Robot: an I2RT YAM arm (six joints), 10 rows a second.
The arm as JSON. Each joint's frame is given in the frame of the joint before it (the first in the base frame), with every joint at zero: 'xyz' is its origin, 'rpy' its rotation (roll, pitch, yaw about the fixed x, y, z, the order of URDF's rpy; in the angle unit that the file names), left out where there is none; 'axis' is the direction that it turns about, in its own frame. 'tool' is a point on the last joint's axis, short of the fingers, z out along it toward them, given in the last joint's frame.
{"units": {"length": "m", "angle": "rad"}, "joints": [
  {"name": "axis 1", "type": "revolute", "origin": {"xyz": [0.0, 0.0, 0.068]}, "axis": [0.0, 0.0, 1.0]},
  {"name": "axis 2", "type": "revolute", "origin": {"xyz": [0.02, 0.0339, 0.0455]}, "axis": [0.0, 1.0, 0.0]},
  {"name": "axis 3", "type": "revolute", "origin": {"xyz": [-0.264, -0.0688, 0.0]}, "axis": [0.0, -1.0, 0.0]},
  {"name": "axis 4", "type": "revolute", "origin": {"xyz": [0.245, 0.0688, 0.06]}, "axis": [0.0, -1.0, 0.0]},
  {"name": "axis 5", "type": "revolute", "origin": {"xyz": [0.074, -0.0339, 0.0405]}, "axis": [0.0, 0.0, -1.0]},
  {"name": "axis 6", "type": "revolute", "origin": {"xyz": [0.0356, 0.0, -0.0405]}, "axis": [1.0, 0.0, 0.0]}
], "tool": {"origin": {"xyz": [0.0, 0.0, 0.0], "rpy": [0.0, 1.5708, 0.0]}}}
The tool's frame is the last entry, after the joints.
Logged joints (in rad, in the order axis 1, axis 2, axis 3, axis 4, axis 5, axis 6), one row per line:
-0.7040 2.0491 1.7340 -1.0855 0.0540 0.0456
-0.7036 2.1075 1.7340 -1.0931 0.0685 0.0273
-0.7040 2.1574 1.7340 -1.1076 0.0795 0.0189
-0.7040 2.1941 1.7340 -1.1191 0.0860 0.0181
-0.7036 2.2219 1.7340 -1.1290 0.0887 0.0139
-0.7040 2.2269 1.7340 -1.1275 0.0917 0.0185
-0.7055 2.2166 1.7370 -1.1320 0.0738 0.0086
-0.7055 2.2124 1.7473 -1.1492 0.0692 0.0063
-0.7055 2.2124 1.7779 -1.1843 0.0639 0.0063
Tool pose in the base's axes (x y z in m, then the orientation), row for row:
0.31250 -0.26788 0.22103 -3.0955 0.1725 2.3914
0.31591 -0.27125 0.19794 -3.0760 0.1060 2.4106
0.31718 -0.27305 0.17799 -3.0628 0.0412 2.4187
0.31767 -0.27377 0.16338 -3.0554 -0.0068 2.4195
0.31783 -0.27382 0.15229 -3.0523 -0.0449 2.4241
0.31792 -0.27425 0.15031 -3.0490 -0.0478 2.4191
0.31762 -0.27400 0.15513 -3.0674 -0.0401 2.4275
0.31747 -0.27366 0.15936 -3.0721 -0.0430 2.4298
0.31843 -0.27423 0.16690 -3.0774 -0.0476 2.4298
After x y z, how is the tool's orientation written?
As angles about the fixed x, y, z axes (roll, pitch, yaw), in radians.
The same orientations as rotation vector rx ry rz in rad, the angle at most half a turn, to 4 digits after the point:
1.1024 2.7835 -0.1590
1.0995 2.8581 -0.1519
1.1085 2.9249 -0.1381
-1.0955 -2.9026 0.1214
-1.0738 -2.8723 0.1041
-1.0792 -2.8659 0.1068
-1.0733 -2.8837 0.0854
-1.0697 -2.8842 0.0772
-1.0688 -2.8821 0.0670

